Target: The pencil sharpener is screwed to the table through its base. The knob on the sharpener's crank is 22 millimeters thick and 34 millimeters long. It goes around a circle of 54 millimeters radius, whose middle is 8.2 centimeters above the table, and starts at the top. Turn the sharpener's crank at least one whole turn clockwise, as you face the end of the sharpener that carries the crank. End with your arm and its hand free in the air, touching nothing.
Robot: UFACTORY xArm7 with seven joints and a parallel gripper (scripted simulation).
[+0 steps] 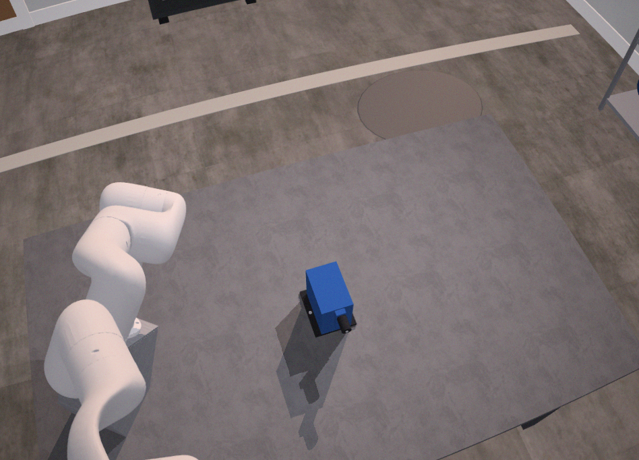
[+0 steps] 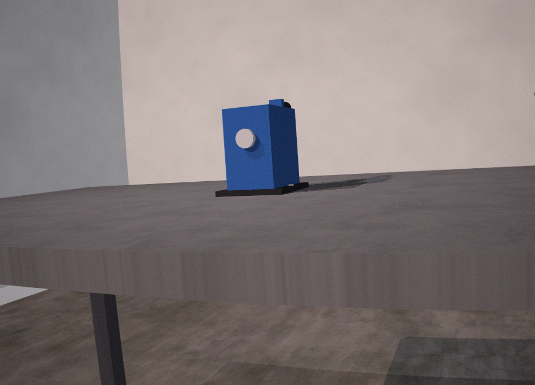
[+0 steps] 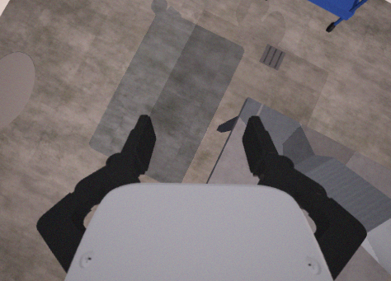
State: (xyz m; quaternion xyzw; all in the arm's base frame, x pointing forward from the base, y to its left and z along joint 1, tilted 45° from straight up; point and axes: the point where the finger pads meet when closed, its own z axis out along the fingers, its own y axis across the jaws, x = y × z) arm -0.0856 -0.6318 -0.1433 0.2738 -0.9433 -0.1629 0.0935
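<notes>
My gripper is now 51 cm to the right of the dark crank knob, 44 cm short of it and 31 cm above it.
</notes>
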